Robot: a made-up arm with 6 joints. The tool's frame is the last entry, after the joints. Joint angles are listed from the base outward.
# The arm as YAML. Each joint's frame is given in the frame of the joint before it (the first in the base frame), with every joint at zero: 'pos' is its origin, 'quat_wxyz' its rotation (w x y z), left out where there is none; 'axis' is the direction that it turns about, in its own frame. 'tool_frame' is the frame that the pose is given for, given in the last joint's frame.
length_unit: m
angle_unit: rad
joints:
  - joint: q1
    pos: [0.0, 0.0, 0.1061]
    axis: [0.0, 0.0, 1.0]
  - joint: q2
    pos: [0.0, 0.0, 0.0]
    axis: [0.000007, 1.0, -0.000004]
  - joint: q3
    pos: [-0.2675, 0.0, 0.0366]
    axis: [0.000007, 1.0, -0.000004]
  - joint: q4
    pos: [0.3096, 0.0, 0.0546]
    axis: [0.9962, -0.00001, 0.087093]
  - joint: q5
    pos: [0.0, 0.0, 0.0]
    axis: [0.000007, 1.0, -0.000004]
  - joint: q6
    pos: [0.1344, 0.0, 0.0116]
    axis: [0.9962, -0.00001, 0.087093]
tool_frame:
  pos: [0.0, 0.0, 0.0]
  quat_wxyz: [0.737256, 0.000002, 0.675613, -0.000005]
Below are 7 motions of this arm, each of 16 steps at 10 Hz.
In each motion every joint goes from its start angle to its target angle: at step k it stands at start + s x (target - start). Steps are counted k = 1, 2, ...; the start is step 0. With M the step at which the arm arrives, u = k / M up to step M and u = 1 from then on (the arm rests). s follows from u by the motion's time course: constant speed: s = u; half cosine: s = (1 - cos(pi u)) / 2; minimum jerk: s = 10 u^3 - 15 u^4 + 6 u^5.
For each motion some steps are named. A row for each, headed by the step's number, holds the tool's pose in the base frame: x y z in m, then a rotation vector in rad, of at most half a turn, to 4 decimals.
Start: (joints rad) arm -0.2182 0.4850 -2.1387 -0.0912 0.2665 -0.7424
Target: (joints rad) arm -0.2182 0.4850 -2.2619 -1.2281 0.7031 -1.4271
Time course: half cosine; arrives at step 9
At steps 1, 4, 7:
1: -0.2809 0.0575 0.7010 -0.0013 0.1151 -1.1026
4: -0.2932 0.0332 0.6922 0.0939 0.3105 -1.7649
7: -0.3336 -0.0007 0.6700 0.3042 0.6985 -2.4872

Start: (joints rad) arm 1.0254 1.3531 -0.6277 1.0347 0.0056 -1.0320
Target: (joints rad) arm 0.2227 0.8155 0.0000 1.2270 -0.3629 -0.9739
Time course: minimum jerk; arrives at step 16
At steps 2, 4, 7, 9, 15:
2: 0.1861 0.2982 0.1295 -1.0934 1.9880 0.5559
4: 0.2018 0.2714 0.1268 -0.9779 2.0255 0.5044
7: 0.2329 0.1816 0.1143 -0.6056 2.1113 0.3282
9: 0.2369 0.1078 0.0993 -0.2985 2.1438 0.1716
15: 0.2054 0.0009 0.0662 0.1989 2.1255 -0.1028

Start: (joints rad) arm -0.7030 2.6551 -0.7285 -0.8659 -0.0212 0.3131
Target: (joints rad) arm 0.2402 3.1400 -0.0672 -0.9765 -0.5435 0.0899
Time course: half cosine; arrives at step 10
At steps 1, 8, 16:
1: 0.1208 -0.0934 -0.2415 -0.1793 -2.9158 -0.2655
8: -0.1376 0.0322 -0.0925 0.7728 -2.0495 -0.7990
16: -0.1552 0.0214 -0.0623 0.8003 -1.9416 -0.8049

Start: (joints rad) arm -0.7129 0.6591 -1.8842 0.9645 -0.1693 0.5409
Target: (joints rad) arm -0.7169 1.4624 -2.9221 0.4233 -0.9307 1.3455
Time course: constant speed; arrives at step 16
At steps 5, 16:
5: -0.1144 0.0488 0.7813 0.0260 -0.3141 0.8398
16: -0.1114 0.0382 0.7728 -0.6873 -0.6548 0.9713

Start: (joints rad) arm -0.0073 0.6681 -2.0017 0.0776 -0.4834 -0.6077
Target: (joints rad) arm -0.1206 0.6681 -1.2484 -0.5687 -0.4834 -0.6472
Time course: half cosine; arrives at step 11
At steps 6, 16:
6: -0.0218 0.0196 0.7103 -0.1748 0.0536 -0.9518
16: 0.1062 0.0211 0.6313 -0.4849 0.3154 -1.1879

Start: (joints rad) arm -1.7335 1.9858 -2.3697 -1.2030 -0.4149 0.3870
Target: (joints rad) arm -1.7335 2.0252 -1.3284 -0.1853 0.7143 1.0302
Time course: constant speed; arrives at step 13
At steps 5, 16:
5: -0.0977 -0.5826 0.3843 1.2309 1.2305 -1.4892
16: -0.0900 -0.4478 0.0440 2.8489 0.7320 -0.3172

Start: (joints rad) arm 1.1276 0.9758 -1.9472 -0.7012 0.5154 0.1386
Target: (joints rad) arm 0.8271 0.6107 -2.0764 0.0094 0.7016 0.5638
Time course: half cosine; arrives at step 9
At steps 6, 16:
6: -0.0315 -0.0621 0.7151 -0.1399 0.8292 1.1173
16: -0.0893 -0.0958 0.7045 -0.1058 0.7722 1.3353

